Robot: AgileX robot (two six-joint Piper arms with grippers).
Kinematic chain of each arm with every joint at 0, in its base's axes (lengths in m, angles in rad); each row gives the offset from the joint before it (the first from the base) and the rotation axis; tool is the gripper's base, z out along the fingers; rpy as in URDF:
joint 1: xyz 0 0 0.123 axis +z
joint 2: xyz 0 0 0 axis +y
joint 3: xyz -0.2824 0 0.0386 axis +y
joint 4: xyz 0.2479 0 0.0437 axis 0.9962 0 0.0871
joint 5: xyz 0 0 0 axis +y
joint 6: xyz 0.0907 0 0.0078 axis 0.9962 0 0.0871
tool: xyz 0 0 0 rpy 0 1.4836 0
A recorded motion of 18 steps. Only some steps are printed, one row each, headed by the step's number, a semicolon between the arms.
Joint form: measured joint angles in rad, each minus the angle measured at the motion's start. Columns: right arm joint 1, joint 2, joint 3, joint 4, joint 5, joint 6; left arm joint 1, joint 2, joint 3, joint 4, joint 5, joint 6.
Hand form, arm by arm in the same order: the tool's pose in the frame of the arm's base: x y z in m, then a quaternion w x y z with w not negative. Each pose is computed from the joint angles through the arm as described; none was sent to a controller.
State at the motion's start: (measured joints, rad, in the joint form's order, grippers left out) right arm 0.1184 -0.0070 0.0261 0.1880 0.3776 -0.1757; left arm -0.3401 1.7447 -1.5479 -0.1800 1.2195 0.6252
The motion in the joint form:
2: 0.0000 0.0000 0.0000 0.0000 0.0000 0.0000; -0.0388 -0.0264 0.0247 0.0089 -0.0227 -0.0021
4: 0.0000 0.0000 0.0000 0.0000 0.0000 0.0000; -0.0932 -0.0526 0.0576 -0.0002 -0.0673 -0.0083
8: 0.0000 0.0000 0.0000 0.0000 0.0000 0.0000; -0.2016 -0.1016 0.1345 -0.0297 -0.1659 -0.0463
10: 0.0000 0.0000 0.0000 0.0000 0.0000 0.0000; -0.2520 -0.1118 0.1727 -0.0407 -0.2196 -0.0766
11: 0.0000 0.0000 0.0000 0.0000 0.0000 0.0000; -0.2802 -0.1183 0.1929 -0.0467 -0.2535 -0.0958
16: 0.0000 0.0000 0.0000 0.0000 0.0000 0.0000; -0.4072 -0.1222 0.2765 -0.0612 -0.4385 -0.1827
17: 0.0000 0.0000 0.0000 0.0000 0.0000 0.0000; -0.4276 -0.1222 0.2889 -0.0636 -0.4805 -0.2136
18: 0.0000 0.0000 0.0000 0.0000 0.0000 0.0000; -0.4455 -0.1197 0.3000 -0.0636 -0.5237 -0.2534
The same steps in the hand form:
2: 0.0515 0.0125 0.1713 0.58910 -0.06829 0.80274 0.06255; 0.3248 -0.1448 0.3048 0.14129 0.45643 0.87596 -0.06626
4: 0.0515 0.0125 0.1713 0.58910 -0.06829 0.80274 0.06255; 0.3127 -0.1611 0.3062 0.15812 0.47300 0.86371 -0.07261
8: 0.0515 0.0125 0.1713 0.58910 -0.06829 0.80274 0.06255; 0.2860 -0.1913 0.3049 0.18704 0.49056 0.84572 -0.09555
10: 0.0515 0.0125 0.1713 0.58910 -0.06829 0.80274 0.06255; 0.2749 -0.2051 0.2995 0.19537 0.49234 0.84142 -0.10692
11: 0.0515 0.0125 0.1713 0.58910 -0.06829 0.80274 0.06255; 0.2686 -0.2126 0.2972 0.20245 0.49183 0.83915 -0.11373
16: 0.0515 0.0125 0.1713 0.58910 -0.06829 0.80274 0.06255; 0.2441 -0.2471 0.2818 0.23926 0.48713 0.82783 -0.14196
17: 0.0515 0.0125 0.1713 0.58910 -0.06829 0.80274 0.06255; 0.2407 -0.2529 0.2801 0.24956 0.47767 0.82891 -0.14989
18: 0.0515 0.0125 0.1713 0.58910 -0.06829 0.80274 0.06255; 0.2382 -0.2583 0.2779 0.25931 0.46387 0.83222 -0.15810

